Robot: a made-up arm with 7 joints.
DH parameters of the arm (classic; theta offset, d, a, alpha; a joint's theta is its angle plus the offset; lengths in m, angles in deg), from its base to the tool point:
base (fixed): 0 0 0 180
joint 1: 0 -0.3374 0 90
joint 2: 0 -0.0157 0 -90
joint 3: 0 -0.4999 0 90
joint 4: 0 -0.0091 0 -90
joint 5: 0 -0.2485 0 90
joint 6: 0 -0.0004 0 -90
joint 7: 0 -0.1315 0 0
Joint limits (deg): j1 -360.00..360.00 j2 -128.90..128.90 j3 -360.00..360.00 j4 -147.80..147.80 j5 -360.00..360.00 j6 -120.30..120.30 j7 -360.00..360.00
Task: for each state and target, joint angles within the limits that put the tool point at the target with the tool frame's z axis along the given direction. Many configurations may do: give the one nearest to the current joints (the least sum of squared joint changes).
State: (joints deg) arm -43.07 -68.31 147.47 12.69 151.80 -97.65 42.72
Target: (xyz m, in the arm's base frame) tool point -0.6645 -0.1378 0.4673 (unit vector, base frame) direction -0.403 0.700 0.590
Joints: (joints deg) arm -2.34 -72.49 149.48 3.79 153.69 -118.90 42.72
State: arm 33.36 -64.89 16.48 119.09 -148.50 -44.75 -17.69
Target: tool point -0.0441 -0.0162 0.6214 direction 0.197 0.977 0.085
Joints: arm 59.79 -42.33 -29.02 147.67 -104.29 -57.58 -17.69
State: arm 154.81 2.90 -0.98 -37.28 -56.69 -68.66 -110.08
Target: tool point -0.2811 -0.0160 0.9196 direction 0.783 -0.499 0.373
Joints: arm 122.97 32.29 -21.93 -60.66 -69.65 -90.94 -110.08
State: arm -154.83 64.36 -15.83 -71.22 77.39 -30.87 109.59
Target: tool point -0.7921 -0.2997 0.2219 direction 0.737 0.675 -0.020
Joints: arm -198.25 106.68 4.45 -22.35 96.12 -22.93 109.59
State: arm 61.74 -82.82 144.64 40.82 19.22 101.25 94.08
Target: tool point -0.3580 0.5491 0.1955 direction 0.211 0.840 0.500
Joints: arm 68.62 -91.42 131.41 18.02 3.53 115.86 94.08
